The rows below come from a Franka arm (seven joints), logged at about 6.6 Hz.
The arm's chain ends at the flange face. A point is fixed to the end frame.
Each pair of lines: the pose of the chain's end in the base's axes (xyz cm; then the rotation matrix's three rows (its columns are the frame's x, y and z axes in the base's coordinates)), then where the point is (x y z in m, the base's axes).
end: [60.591 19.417 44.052], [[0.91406 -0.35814 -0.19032], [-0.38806 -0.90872 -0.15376], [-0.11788 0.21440 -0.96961]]
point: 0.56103 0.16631 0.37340
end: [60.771 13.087 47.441], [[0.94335 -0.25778 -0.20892], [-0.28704 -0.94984 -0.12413], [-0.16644 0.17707 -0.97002]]
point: 0.56344 0.10196 0.40734
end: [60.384 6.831 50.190], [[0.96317 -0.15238 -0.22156], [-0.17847 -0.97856 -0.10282], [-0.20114 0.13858 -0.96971]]
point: 0.56099 0.03786 0.43459
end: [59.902 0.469 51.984], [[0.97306 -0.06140 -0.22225], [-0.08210 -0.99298 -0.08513], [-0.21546 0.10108 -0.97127]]
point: 0.55835 -0.02692 0.45171
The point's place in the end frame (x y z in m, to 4 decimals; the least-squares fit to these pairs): -0.0223 0.0270 0.0779
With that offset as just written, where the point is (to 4 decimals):
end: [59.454 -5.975 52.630], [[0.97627 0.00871 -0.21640], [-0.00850 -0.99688 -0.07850], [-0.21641 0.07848 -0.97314]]
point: 0.5561 -0.0926 0.4574
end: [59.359 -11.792 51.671], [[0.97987 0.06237 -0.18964], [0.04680 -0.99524 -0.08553], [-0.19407 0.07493 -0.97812]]
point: 0.5586 -0.1525 0.4469
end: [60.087 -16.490 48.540], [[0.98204 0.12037 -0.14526], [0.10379 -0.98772 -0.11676], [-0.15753 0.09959 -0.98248]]
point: 0.5709 -0.2030 0.4151
